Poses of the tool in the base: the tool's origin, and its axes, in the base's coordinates. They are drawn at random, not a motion.
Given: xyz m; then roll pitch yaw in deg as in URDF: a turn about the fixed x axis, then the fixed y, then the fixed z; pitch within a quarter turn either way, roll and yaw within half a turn.
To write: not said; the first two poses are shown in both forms.
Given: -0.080, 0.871, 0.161, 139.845, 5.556, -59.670
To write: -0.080, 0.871, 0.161, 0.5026, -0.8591, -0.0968, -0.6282, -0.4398, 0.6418
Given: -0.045, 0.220, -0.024, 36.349, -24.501, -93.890
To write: -0.045, 0.220, -0.024, -0.0617, -0.9079, 0.4147, 0.8202, 0.1906, 0.5393
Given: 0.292, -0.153, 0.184, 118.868, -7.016, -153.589
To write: 0.292, -0.153, 0.184, -0.8889, -0.4415, 0.1221, -0.1189, 0.4800, 0.8692
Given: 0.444, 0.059, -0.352, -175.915, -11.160, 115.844
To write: 0.444, 0.059, -0.352, -0.4277, 0.8830, 0.1935, 0.8917, 0.4472, -0.0699
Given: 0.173, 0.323, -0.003, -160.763, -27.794, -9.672
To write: 0.173, 0.323, -0.003, 0.8721, -0.1486, 0.4663, -0.0072, -0.9566, -0.2915
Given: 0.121, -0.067, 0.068, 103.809, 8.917, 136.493
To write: 0.121, -0.067, 0.068, -0.7165, 0.6801, -0.1550, 0.0551, 0.2767, 0.9594
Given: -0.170, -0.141, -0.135, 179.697, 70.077, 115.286
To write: -0.170, -0.141, -0.135, -0.1455, 0.3081, -0.9402, 0.9021, 0.4316, 0.0018
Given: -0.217, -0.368, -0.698, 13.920, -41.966, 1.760
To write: -0.217, -0.368, -0.698, 0.7432, 0.0228, 0.6687, -0.1906, 0.9652, 0.1789
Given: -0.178, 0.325, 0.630, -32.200, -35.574, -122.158
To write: -0.178, 0.325, 0.630, -0.4329, -0.6886, 0.5818, 0.5514, -0.7128, -0.4334
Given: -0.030, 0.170, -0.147, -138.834, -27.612, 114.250
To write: -0.030, 0.170, -0.147, -0.3639, 0.8079, 0.4635, 0.5611, 0.5874, -0.5833
